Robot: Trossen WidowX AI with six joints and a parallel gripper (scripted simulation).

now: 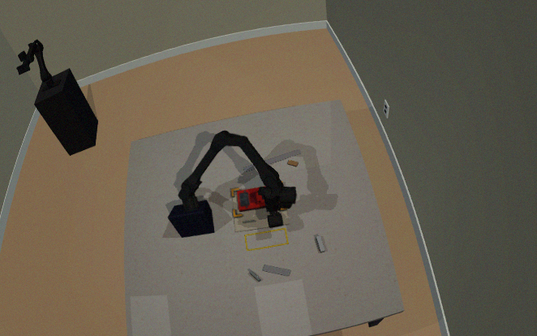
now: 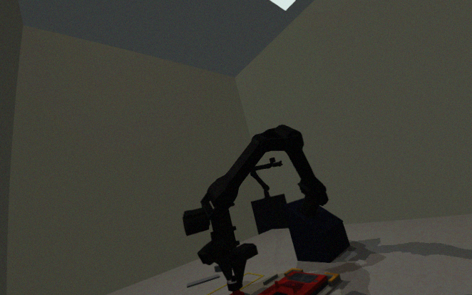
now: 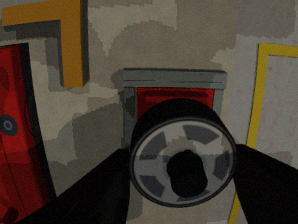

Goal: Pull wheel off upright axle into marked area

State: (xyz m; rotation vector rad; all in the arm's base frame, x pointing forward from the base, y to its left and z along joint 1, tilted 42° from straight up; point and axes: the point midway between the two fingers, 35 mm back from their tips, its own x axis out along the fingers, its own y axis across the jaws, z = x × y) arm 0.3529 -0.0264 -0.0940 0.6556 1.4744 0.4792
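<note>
The wheel is right at my gripper tip. From my gripper tip the other things lie so: long grey strip (80 mm ahead, 330 mm to the left, 40 mm below); then grey stand (40 mm behind, 100 mm to the left, 30 mm below); then orange block (170 mm ahead, 280 mm to the left, 40 mm below).
</note>
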